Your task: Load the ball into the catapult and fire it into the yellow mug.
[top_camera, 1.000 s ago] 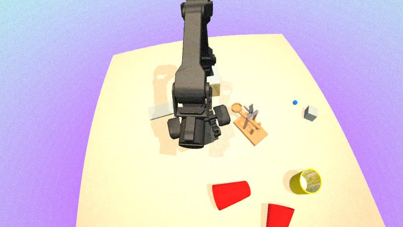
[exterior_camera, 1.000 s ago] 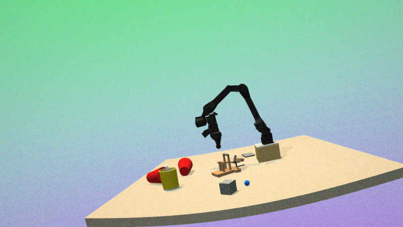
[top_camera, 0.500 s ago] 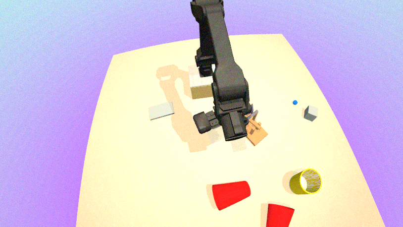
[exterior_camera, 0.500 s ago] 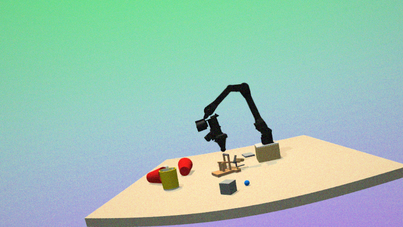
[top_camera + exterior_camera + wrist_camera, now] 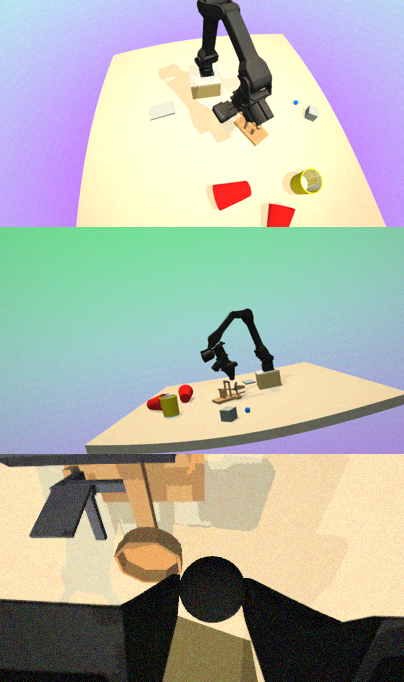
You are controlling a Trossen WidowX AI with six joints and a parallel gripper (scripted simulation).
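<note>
Now: gripper tip 10 mm short of the wooden catapult, 60 mm to the right of it and 50 mm above it. From my gripper tip the other things lie so: blue ball: 30 mm behind, 350 mm to the left, 90 mm below; black ball: 10 mm above; flat grey plate: 120 mm behind, 310 mm to the right, 100 mm below.
</note>
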